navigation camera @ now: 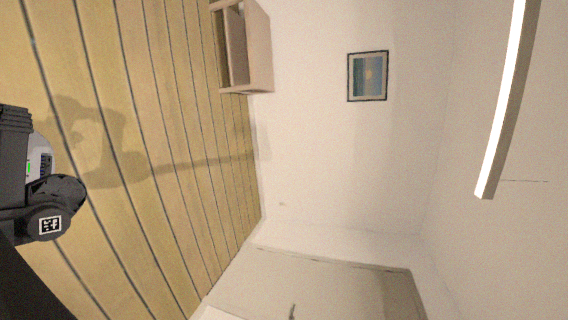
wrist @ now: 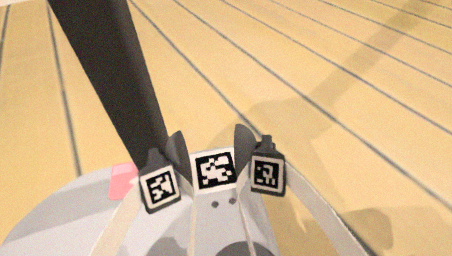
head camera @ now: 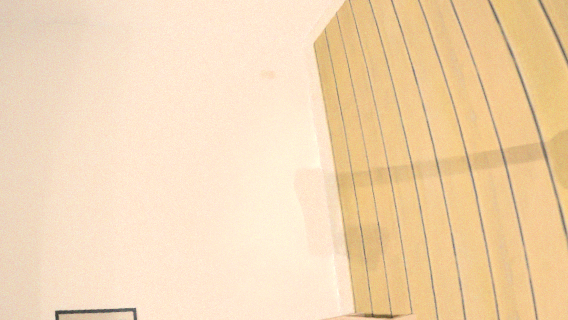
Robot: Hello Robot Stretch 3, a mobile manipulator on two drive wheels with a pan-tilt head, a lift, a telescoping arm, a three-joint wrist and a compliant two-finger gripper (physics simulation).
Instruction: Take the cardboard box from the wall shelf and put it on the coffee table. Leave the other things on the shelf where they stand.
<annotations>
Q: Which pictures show my gripper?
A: The wrist view only.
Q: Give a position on a framed picture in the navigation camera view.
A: At 367, 72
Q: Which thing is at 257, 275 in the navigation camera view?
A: A white door.
</annotations>
